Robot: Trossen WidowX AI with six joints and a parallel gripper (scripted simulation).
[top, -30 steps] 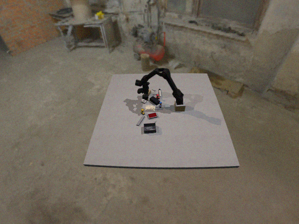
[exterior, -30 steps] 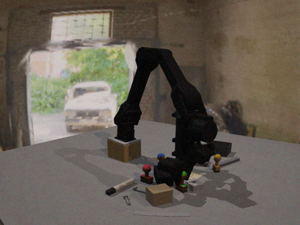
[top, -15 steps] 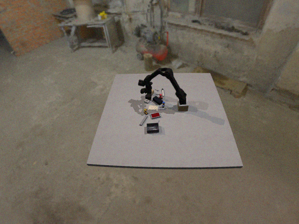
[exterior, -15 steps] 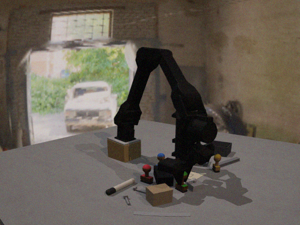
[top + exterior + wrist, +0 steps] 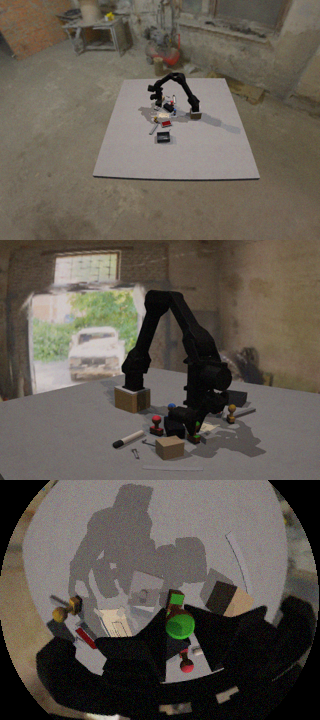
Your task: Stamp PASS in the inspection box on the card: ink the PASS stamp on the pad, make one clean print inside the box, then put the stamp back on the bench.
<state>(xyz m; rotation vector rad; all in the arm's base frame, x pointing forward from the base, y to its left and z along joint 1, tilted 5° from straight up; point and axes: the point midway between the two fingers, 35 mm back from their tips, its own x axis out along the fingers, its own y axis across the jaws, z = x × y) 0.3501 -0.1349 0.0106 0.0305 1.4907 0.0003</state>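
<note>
My gripper tip is now 3 cm short of the grey block, 4 cm to the right of it and 1 cm above it. The rest, counted from my gripper tip: green-knobbed stamp right at my gripper tip; brown box 2 cm behind, 10 cm to the right, 1 cm below; dark block 9 cm behind, 3 cm to the left, 1 cm below.
</note>
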